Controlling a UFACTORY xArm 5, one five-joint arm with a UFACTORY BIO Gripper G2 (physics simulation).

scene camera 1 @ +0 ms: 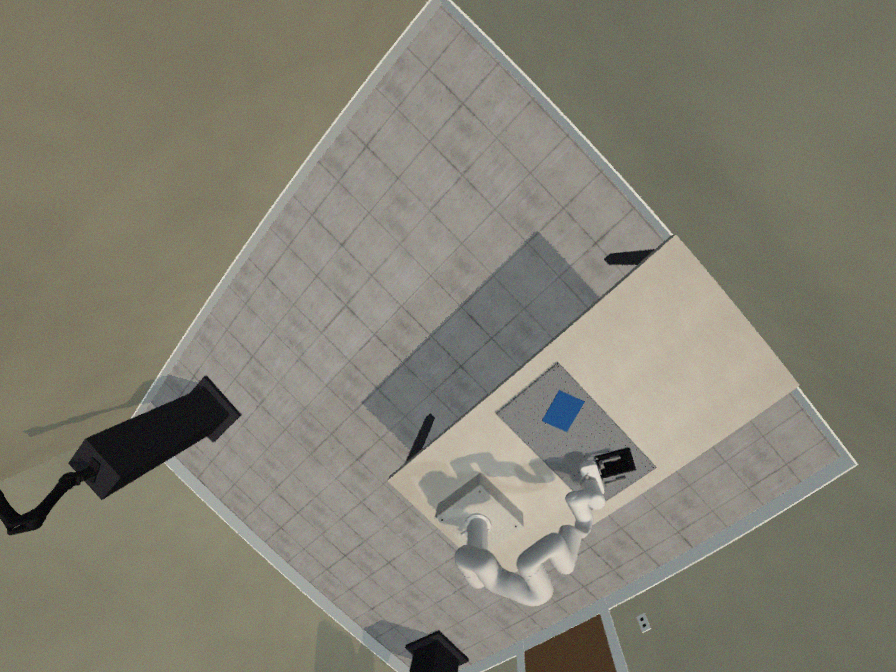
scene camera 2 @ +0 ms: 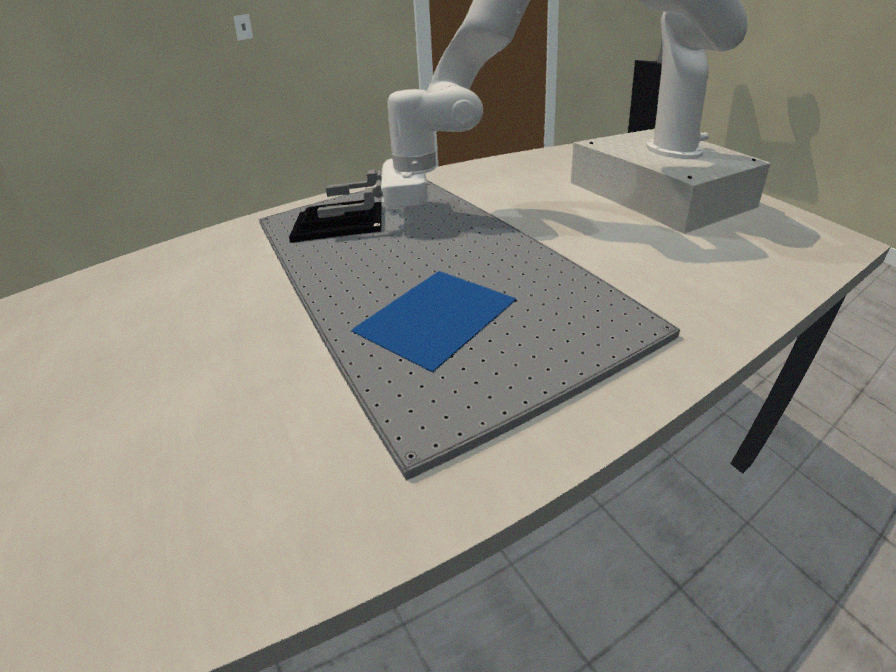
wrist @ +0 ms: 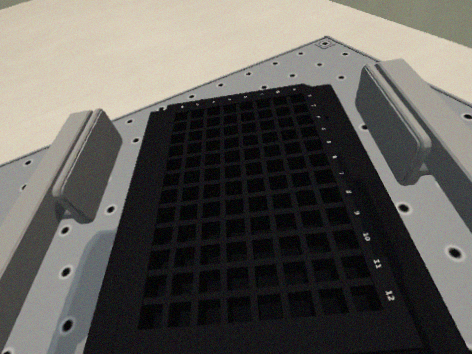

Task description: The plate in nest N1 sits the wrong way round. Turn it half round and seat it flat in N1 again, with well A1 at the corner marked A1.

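Observation:
The black plate (scene camera 1: 627, 456) (wrist: 249, 193) lies in the black nest (scene camera 2: 335, 233) (wrist: 426, 306) on the grey perforated board (scene camera 1: 522, 417) (scene camera 2: 578, 318) (wrist: 302, 66). In the wrist view its square wells face up; printed numbers run along the right side, with 12 at the near end, and small characters line the far edge. The corner mark A1 is not legible. My gripper (scene camera 1: 620, 468) (scene camera 2: 332, 201) (wrist: 243, 145) is partly open, with nothing between its fingers. One finger is on each side of the plate, with gaps between pads and plate. In scene camera 2 the fingers hide part of the plate.
A flat blue sheet (scene camera 1: 563, 410) (scene camera 2: 434, 320) lies on the board, apart from the nest. The arm stands on a grey block base (scene camera 1: 452, 504) (scene camera 2: 631, 183) on the pale table (scene camera 1: 694, 332) (scene camera 2: 188, 434), beside the board. The nest is near one end of the board.

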